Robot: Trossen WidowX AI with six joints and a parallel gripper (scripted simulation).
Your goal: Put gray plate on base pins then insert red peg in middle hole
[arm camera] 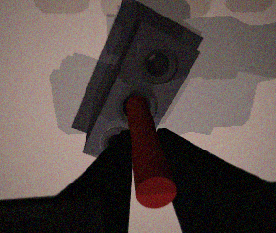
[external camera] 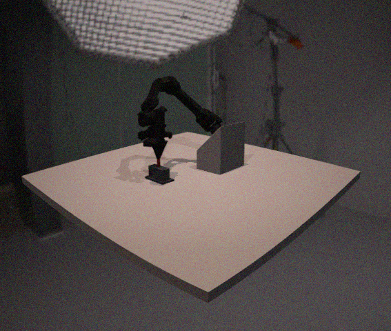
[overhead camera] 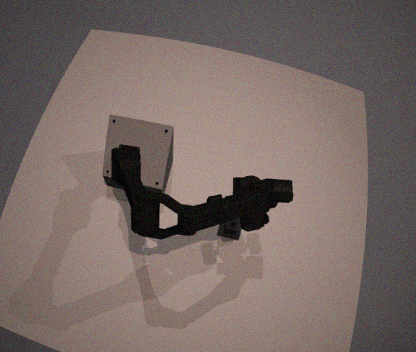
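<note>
Right now my gripper tip is right at the red peg. Round my gripper tip: dark pin base (9 cm below); then gray plate (5 cm below).
</note>
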